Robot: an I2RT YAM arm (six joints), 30 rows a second.
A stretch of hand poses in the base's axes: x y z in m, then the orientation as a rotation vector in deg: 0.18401, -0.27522, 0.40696, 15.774, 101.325, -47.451; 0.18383, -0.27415, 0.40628, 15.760, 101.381, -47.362; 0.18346, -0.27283, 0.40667, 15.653, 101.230, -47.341; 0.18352, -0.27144, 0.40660, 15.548, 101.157, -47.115; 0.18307, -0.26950, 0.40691, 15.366, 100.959, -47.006; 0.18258, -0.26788, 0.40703, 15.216, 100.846, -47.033; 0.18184, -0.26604, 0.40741, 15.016, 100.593, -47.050; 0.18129, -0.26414, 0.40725, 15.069, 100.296, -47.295; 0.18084, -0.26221, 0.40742, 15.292, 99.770, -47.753; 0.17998, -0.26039, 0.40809, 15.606, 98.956, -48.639; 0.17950, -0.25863, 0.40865, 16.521, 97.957, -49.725; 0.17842, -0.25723, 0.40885, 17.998, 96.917, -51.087; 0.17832, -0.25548, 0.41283, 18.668, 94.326, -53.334; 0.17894, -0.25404, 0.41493, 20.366, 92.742, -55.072; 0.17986, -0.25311, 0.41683, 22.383, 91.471, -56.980; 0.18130, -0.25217, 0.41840, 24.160, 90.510, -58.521
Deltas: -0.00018, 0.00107, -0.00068, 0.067, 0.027, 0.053; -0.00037, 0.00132, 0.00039, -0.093, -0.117, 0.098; 0.00006, 0.00139, -0.00007, 0.059, -0.109, 0.204; -0.00045, 0.00194, 0.00031, -0.093, -0.168, 0.202; -0.00049, 0.00162, 0.00012, -0.129, -0.059, 0.096; -0.00074, 0.00184, 0.00038, -0.197, -0.176, 0.149; -0.00055, 0.00190, -0.00016, -0.228, -0.207, -0.143; -0.00045, 0.00193, 0.00017, -0.357, -0.388, -0.354; -0.00086, 0.00182, 0.00067, -0.673, -0.537, -0.632; -0.00048, 0.00176, 0.00056, -0.565, -0.779, -1.129; -0.00108, 0.00140, 0.00020, -0.463, -0.852, -1.663; -0.00010, 0.00175, 0.00398, -1.985, -1.695, -1.539; 0.00062, 0.00144, 0.00210, -0.764, -1.229, -2.012; 0.00092, 0.00093, 0.00190, -0.552, -0.954, -2.367; 0.00144, 0.00094, 0.00157, -0.333, -0.728, -2.024
